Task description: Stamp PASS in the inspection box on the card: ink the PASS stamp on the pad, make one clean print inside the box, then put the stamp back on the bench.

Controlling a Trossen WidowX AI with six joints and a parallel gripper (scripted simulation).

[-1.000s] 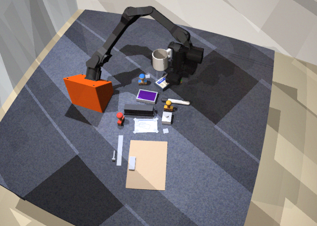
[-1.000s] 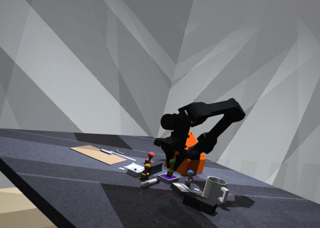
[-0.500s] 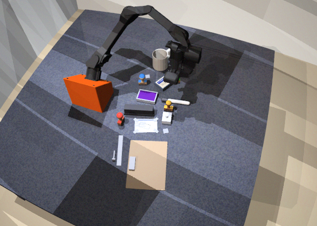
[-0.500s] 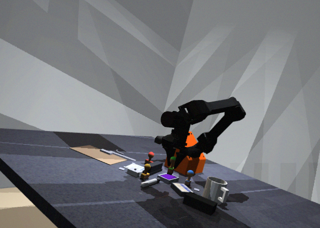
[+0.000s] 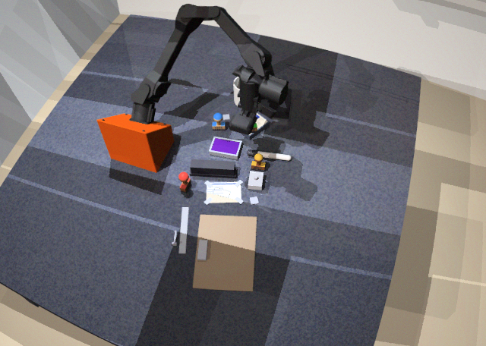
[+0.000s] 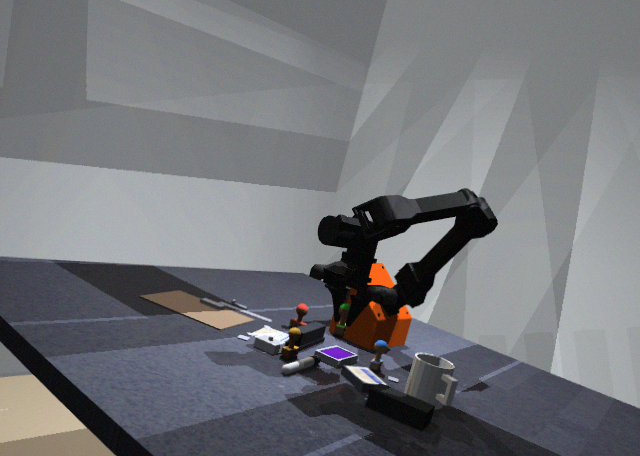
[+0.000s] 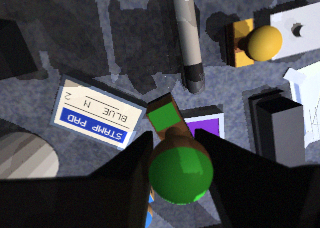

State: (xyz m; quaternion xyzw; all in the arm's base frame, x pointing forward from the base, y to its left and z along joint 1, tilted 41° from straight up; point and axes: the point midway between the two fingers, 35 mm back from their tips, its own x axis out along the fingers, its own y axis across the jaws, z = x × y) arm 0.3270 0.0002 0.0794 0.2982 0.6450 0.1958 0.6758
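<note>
My gripper tip is 9 cm above the purple ink pad, 7 cm past it and 3 cm to the left of it. The rest, counted from my gripper tip: yellow-knobbed stamp (8 cm to the right, 8 cm below, 4 cm ahead); green-knobbed stamp (right at my gripper tip); white tube (9 cm below, 5 cm ahead, 3 cm to the right).
</note>
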